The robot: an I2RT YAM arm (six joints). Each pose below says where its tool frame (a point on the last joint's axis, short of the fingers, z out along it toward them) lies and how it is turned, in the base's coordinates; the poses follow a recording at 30 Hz.
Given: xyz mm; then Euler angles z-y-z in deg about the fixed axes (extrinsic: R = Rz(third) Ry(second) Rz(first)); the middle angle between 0 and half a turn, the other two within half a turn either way.
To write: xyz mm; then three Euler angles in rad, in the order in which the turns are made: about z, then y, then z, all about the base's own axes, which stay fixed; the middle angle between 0 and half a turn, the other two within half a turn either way. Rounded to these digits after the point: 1 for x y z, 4 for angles.
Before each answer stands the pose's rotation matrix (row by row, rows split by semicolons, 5 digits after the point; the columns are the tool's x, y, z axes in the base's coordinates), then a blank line. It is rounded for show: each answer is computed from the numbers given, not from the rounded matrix.
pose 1, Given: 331.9 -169.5 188.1 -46.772 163.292 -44.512
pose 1, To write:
-0.97860 -0.01750 0.20501; -0.05971 0.97766 -0.20155; -0.19691 -0.20948 -0.95778

331.9 -169.5 188.1 -0.8163 2.8500 -0.7769
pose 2, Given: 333.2 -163.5 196.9 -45.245 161.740 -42.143
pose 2, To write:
-0.97225 -0.02760 0.23233; -0.07790 0.97454 -0.21024; -0.22061 -0.22250 -0.94964

333.2 -163.5 196.9 -0.7897 2.8229 -0.7355
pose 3, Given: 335.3 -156.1 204.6 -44.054 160.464 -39.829
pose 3, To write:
-0.96551 -0.04293 0.25680; -0.10017 0.97164 -0.21418; -0.24033 -0.23252 -0.94243

335.3 -156.1 204.6 -0.7689 2.8006 -0.6951
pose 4, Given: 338.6 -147.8 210.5 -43.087 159.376 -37.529
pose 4, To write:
-0.95818 -0.06213 0.27934; -0.12536 0.96863 -0.21457; -0.25724 -0.24061 -0.93591

338.6 -147.8 210.5 -0.7520 2.7816 -0.6550
